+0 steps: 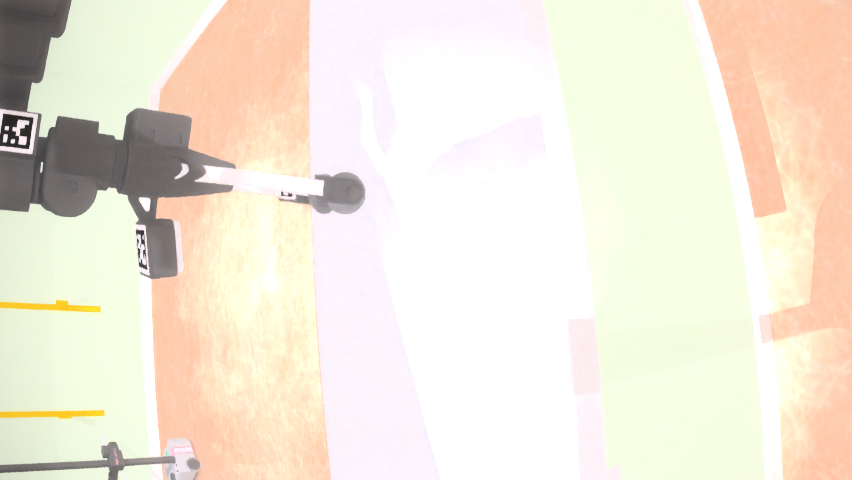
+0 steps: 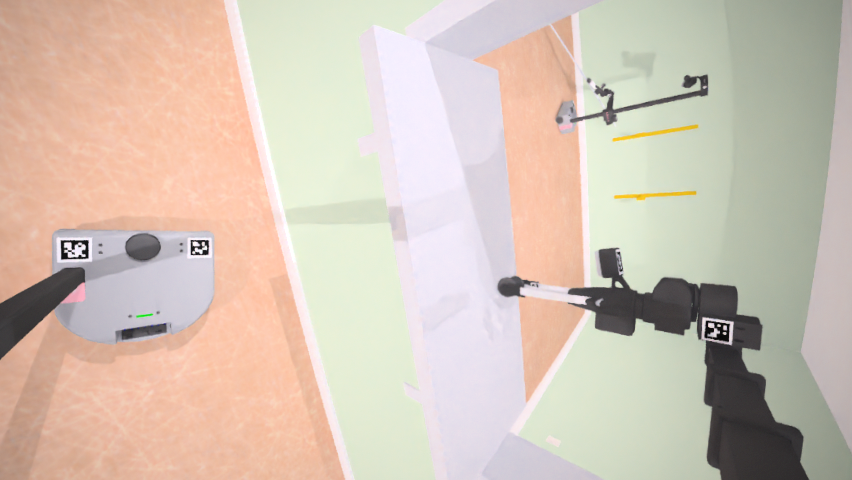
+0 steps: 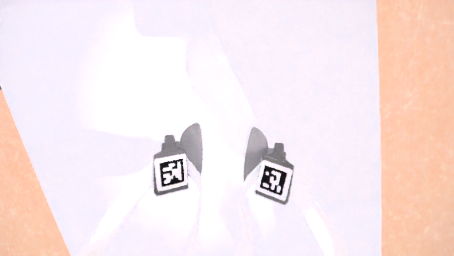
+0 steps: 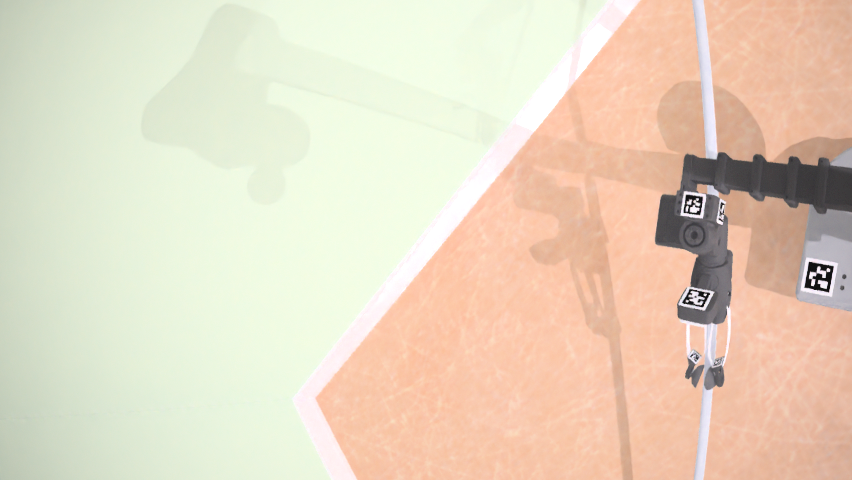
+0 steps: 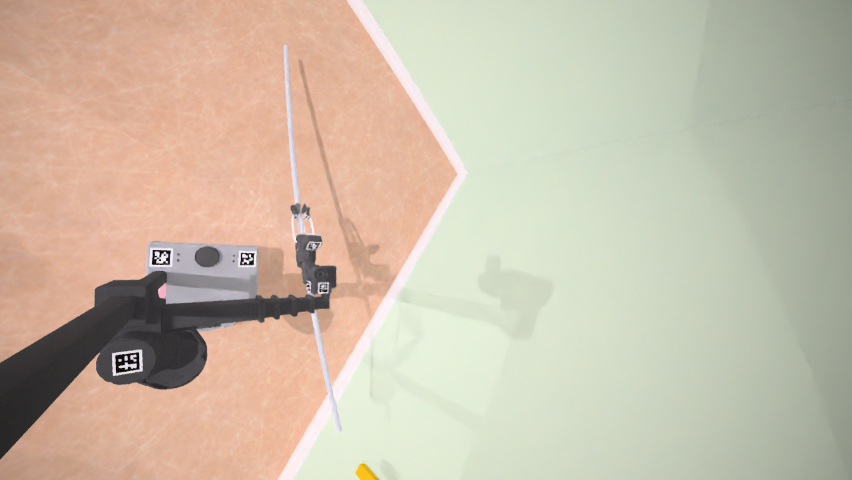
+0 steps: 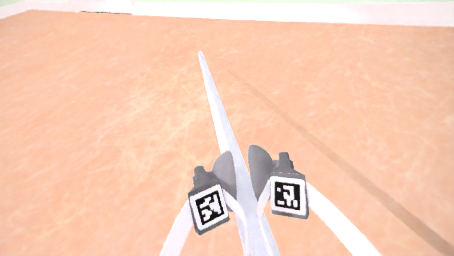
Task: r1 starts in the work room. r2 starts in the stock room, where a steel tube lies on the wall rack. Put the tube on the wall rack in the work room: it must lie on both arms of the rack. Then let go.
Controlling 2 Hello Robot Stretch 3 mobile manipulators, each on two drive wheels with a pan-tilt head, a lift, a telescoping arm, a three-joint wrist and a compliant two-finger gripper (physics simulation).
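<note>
The steel tube (image 4: 706, 95) (image 5: 290, 131) (image 6: 214, 105) (image 2: 566, 46) is a long, pale, slightly bowed rod held above the floor. r2's gripper (image 4: 705, 376) (image 5: 300, 210) (image 6: 241, 172) is shut on it, with one finger pad on each side. The tube runs lengthwise under r2's wrist and out on both sides. r1's gripper (image 1: 342, 192) (image 2: 510, 286) (image 3: 223, 152) is open and empty over a pale surface, far from the tube. Two yellow rack arms (image 1: 50, 307) (image 2: 655, 132) show on the green wall near r2. A yellow tip (image 5: 365, 471) shows at the lower edge.
A pale lavender partition (image 2: 411, 149) stands between r1's base (image 2: 178, 292) and the part of the room where r2's base (image 2: 565, 118) (image 5: 208, 283) stands. A wall corner (image 4: 305, 398) (image 5: 462, 172) is ahead of r2. The tube's far end points toward the skirting along the green wall.
</note>
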